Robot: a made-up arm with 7 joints. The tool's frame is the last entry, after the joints.
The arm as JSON. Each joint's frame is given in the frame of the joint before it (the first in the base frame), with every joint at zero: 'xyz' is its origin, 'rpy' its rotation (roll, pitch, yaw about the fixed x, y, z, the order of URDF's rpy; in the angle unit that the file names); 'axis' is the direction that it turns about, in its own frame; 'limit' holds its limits. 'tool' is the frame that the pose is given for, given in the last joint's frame.
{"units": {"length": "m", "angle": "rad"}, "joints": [
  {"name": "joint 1", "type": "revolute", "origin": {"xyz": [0.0, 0.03, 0.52], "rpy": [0.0, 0.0, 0.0]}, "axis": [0.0, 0.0, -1.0], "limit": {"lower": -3.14, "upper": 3.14}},
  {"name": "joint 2", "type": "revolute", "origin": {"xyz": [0.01, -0.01, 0.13], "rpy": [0.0, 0.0, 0.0]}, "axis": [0.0, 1.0, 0.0], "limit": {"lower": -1.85, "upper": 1.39}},
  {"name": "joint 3", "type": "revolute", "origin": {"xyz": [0.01, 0.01, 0.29], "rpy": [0.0, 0.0, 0.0]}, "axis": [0.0, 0.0, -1.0], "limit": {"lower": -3.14, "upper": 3.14}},
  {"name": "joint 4", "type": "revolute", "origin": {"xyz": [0.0, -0.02, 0.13], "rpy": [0.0, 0.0, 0.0]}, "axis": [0.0, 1.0, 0.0], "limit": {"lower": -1.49, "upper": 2.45}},
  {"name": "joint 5", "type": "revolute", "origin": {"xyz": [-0.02, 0.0, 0.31], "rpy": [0.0, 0.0, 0.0]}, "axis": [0.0, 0.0, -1.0], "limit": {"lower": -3.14, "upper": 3.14}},
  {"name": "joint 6", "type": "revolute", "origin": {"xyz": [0.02, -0.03, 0.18], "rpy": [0.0, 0.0, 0.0]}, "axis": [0.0, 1.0, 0.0], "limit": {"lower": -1.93, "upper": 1.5}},
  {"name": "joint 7", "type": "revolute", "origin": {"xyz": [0.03, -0.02, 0.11], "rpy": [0.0, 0.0, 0.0]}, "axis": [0.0, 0.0, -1.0], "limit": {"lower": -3.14, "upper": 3.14}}
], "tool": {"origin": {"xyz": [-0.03, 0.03, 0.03], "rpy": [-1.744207, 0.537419, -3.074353]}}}
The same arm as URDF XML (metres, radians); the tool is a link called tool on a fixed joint. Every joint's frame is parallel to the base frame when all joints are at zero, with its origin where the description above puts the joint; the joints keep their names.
<robot name="arm">
<link name="base_link"/>
<link name="link1"/>
<link name="link2"/>
<link name="link3"/>
<link name="link4"/>
<link name="link5"/>
<link name="link6"/>
<link name="link7"/>
<link name="tool"/>
<joint name="joint 1" type="revolute"><parent link="base_link"/><child link="link1"/><origin xyz="0 0.03 0.52" rpy="0 0 0"/><axis xyz="0 0 -1"/><limit lower="-3.14" upper="3.14"/></joint>
<joint name="joint 2" type="revolute"><parent link="link1"/><child link="link2"/><origin xyz="0.01 -0.01 0.13" rpy="0 0 0"/><axis xyz="0 1 0"/><limit lower="-1.85" upper="1.39"/></joint>
<joint name="joint 3" type="revolute"><parent link="link2"/><child link="link3"/><origin xyz="0.01 0.01 0.29" rpy="0 0 0"/><axis xyz="0 0 -1"/><limit lower="-3.14" upper="3.14"/></joint>
<joint name="joint 4" type="revolute"><parent link="link3"/><child link="link4"/><origin xyz="0 -0.02 0.13" rpy="0 0 0"/><axis xyz="0 1 0"/><limit lower="-1.49" upper="2.45"/></joint>
<joint name="joint 5" type="revolute"><parent link="link4"/><child link="link5"/><origin xyz="-0.02 0 0.31" rpy="0 0 0"/><axis xyz="0 0 -1"/><limit lower="-3.14" upper="3.14"/></joint>
<joint name="joint 6" type="revolute"><parent link="link5"/><child link="link6"/><origin xyz="0.02 -0.03 0.18" rpy="0 0 0"/><axis xyz="0 1 0"/><limit lower="-1.93" upper="1.5"/></joint>
<joint name="joint 7" type="revolute"><parent link="link6"/><child link="link7"/><origin xyz="0.03 -0.02 0.11" rpy="0 0 0"/><axis xyz="0 0 -1"/><limit lower="-3.14" upper="3.14"/></joint>
<joint name="tool_joint" type="fixed"><parent link="link7"/><child link="tool"/><origin xyz="-0.03 0.03 0.03" rpy="-1.7442 0.5374 -3.0744"/></joint>
</robot>

